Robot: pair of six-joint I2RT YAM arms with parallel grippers.
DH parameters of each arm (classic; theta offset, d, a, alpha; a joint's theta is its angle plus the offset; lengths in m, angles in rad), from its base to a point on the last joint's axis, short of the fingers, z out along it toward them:
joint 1: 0 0.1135 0.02 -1.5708
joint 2: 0 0 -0.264 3.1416
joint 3: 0.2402 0 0.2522 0
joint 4: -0.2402 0 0.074 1.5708
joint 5: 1.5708 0 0 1.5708
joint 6: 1.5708 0.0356 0 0
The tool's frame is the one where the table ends.
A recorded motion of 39 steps. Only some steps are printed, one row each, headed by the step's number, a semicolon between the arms.
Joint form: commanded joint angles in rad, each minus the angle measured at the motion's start. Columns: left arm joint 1, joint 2, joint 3, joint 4, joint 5, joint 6; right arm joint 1, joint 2, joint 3, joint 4, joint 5, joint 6.
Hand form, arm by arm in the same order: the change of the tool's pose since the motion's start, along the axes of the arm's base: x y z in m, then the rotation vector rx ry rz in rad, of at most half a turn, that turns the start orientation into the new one. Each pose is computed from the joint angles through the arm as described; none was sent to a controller.
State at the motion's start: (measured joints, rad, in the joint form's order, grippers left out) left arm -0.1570 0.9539 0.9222 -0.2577 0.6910 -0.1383; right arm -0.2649 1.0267 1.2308 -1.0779 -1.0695 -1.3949
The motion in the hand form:
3: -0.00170 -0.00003 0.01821 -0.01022 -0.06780 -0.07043; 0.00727 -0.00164 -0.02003 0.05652 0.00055 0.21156
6: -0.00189 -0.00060 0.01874 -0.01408 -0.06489 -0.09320; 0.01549 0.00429 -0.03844 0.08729 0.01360 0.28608
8: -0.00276 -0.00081 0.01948 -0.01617 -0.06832 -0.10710; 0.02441 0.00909 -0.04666 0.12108 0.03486 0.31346
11: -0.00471 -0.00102 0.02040 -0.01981 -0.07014 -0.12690; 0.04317 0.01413 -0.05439 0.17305 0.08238 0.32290
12: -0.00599 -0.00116 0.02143 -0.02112 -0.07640 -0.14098; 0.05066 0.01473 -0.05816 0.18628 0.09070 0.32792
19: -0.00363 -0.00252 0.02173 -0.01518 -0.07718 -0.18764; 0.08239 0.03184 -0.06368 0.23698 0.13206 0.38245
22: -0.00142 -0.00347 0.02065 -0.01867 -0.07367 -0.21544; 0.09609 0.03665 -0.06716 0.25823 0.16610 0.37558
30: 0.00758 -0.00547 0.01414 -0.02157 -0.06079 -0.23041; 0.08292 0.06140 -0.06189 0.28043 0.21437 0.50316
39: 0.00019 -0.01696 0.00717 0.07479 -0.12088 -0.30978; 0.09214 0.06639 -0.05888 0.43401 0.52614 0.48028
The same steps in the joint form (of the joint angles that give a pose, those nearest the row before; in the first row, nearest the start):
3: 0.0082 0.0064 0.0549 0.0015 0.0758 0.0278; -0.0112 0.1298 0.0287 -0.2959 -0.1574 -0.4157
6: 0.0082 0.0094 0.0595 -0.0046 0.0988 0.0309; 0.0301 0.1696 -0.0203 -0.3060 -0.1898 -0.4980
8: 0.0082 0.0079 0.0610 -0.0062 0.1127 0.0339; 0.0638 0.1942 -0.0419 -0.2570 -0.2128 -0.4630
11: 0.0082 0.0033 0.0626 -0.0123 0.1326 0.0370; 0.1037 0.2402 -0.0512 -0.1389 -0.2389 -0.3342
12: 0.0082 0.0003 0.0641 -0.0138 0.1464 0.0416; 0.1115 0.2646 -0.0512 -0.1067 -0.2481 -0.3141
19: 0.0082 0.0186 0.0794 -0.0322 0.1894 0.0707; 0.1973 0.3507 -0.0252 0.0743 -0.2773 -0.1396
22: 0.0082 0.0309 0.0826 -0.0323 0.2170 0.0784; 0.2188 0.3799 -0.0267 0.1881 -0.2774 -0.0149
30: 0.0066 0.0647 0.0749 -0.0047 0.2309 0.0800; 0.3124 0.3891 0.0163 0.0026 -0.3157 -0.1331
39: -0.0531 0.0586 0.0734 -0.0873 0.2140 0.2470; 0.3278 0.4917 0.1220 -0.2105 -0.4046 -0.0103

